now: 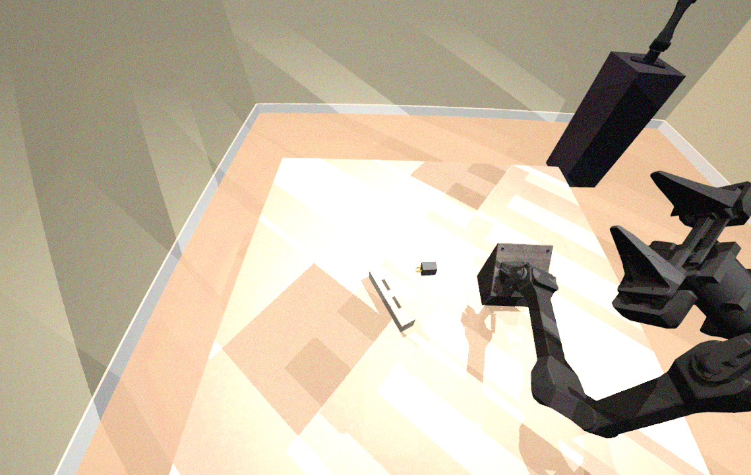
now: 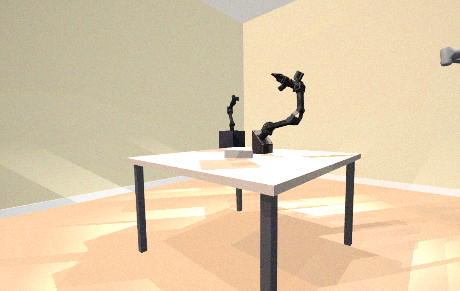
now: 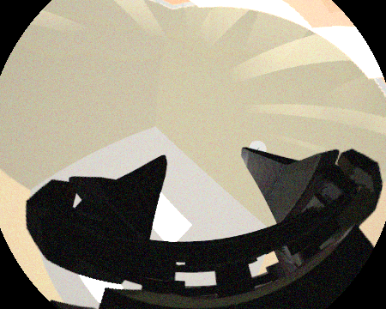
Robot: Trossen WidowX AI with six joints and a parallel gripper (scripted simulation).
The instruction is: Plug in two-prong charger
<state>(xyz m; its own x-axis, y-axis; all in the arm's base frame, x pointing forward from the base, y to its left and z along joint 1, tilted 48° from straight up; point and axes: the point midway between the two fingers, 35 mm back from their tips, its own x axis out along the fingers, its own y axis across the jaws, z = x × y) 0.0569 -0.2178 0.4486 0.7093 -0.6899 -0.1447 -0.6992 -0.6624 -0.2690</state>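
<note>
Now: gripper tip 12 cm short of the two-prong charger, 25 cm to the left of it and 58 cm above it.
</note>
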